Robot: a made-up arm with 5 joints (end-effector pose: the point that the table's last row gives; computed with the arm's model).
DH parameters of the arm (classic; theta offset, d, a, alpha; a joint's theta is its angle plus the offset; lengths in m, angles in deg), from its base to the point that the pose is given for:
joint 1: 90 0.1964 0.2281 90
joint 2: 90 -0.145 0.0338 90
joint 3: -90 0.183 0.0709 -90
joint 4: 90 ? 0.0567 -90
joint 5: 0 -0.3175 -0.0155 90
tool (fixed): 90 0.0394 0 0
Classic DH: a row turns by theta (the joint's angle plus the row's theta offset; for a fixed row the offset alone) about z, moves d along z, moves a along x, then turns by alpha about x.
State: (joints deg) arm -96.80 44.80 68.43 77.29 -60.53
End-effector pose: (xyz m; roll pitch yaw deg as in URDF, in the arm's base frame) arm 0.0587 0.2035 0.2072 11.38 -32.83 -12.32
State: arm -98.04 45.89 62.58 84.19 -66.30
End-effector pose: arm 0.0897 0.1958 0.1709 -1.30 -40.68 -11.56
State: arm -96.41 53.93 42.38 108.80 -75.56
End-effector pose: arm 0.1905 0.1112 0.0941 -60.72 -63.26 25.54
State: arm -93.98 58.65 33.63 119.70 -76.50
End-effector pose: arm 0.2285 0.0637 0.0991 -98.25 -62.20 58.21
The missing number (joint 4, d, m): -0.0248
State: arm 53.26 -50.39 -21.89 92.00 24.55
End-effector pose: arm -0.2370 -0.0132 0.3300 4.95 51.10 146.22
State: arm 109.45 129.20 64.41 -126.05 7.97
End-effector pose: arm 0.0739 -0.0762 0.5772 -173.04 74.16 -91.96
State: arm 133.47 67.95 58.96 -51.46 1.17
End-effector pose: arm 0.1237 -0.2792 0.6845 60.46 67.73 165.52
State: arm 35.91 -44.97 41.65 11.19 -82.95
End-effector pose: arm -0.6513 0.1289 0.3051 -131.67 36.75 12.10
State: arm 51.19 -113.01 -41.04 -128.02 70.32
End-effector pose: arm -0.1471 -0.0172 -0.2807 -160.73 -62.03 -120.93
